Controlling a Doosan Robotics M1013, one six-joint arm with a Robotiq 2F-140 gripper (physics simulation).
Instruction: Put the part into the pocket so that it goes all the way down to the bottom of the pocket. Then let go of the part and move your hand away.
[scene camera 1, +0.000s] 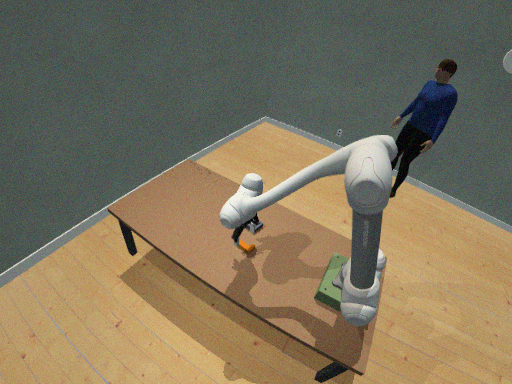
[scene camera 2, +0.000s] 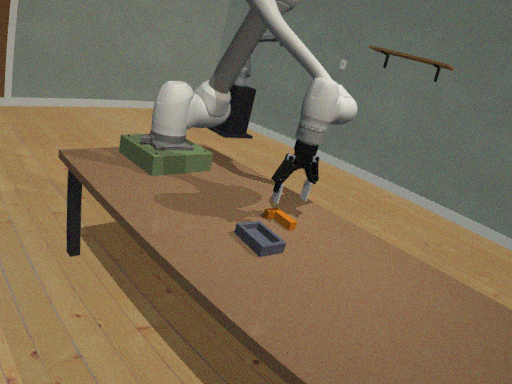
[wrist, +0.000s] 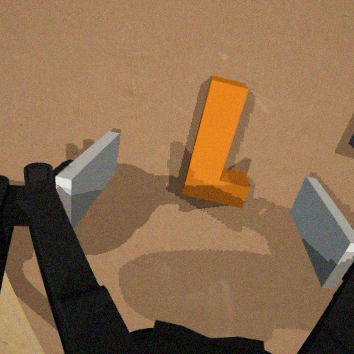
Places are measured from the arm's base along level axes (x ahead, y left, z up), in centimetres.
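Where they show: gripper, between the fingertips: (scene camera 1: 244, 238) (scene camera 2: 289, 200) (wrist: 208, 173); arm's base, origin of its link: (scene camera 2: 166, 143).
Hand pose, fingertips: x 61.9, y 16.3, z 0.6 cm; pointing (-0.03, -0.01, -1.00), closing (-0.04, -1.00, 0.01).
Each offset is from my fingertips to the centre of the thing. Level surfaces: height alone.
The orange L-shaped part {dy -1.8, dx -0.3, dz -7.2 cm} (scene camera 1: 246, 246) (scene camera 2: 284, 219) (wrist: 215, 135) lies on the table, outside the pocket. In the wrist view its short leg points right at the lower end. The blue-grey block with the pocket {dy -18.5, dx +8.5, dz -6.9 cm} (scene camera 2: 272, 248) stands beside the part, apart from it, and the visible pocket is empty. The block (scene camera 1: 258, 227) is partly hidden by the arm in scene camera 1, and a dark corner of it (wrist: 352, 142) shows at the wrist view's right edge. My gripper (scene camera 1: 243, 235) (scene camera 2: 290, 198) (wrist: 208, 173) is wide open above the table, near the part, with nothing between its fingers.
The brown table {dz -8.7 cm} (scene camera 1: 170, 200) (scene camera 2: 380, 300) carries the green base block (scene camera 1: 327, 295) (scene camera 2: 182, 163) under the arm. A person (scene camera 1: 432, 112) stands on the floor behind the table. A wall shelf (scene camera 2: 410, 57) hangs at the right in scene camera 2.
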